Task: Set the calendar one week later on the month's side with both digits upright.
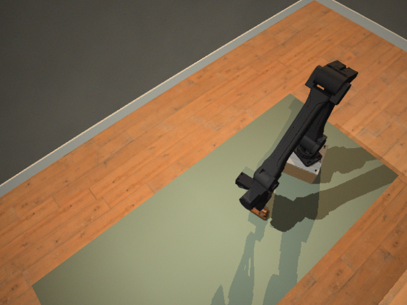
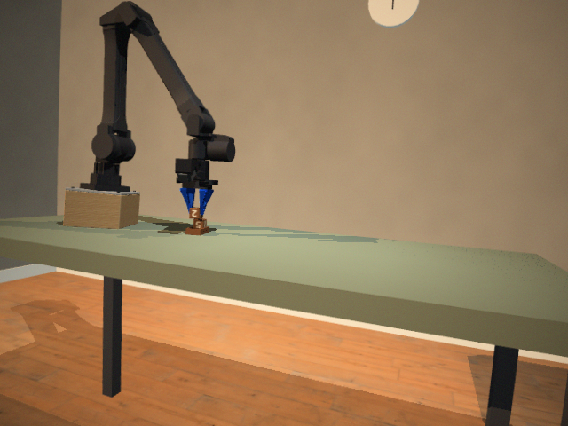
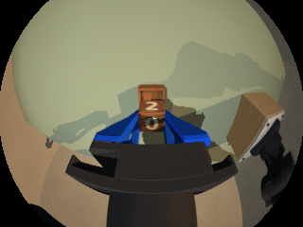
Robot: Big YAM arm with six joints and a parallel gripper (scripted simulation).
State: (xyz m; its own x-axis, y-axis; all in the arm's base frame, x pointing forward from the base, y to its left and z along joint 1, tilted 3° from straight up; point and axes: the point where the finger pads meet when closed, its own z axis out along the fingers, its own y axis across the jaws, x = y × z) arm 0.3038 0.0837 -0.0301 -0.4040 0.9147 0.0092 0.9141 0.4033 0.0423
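The brown digit cube is right at my hand. Also, from my hand: brown tray: 50 mm below, 10 mm to the left, 10 mm behind.
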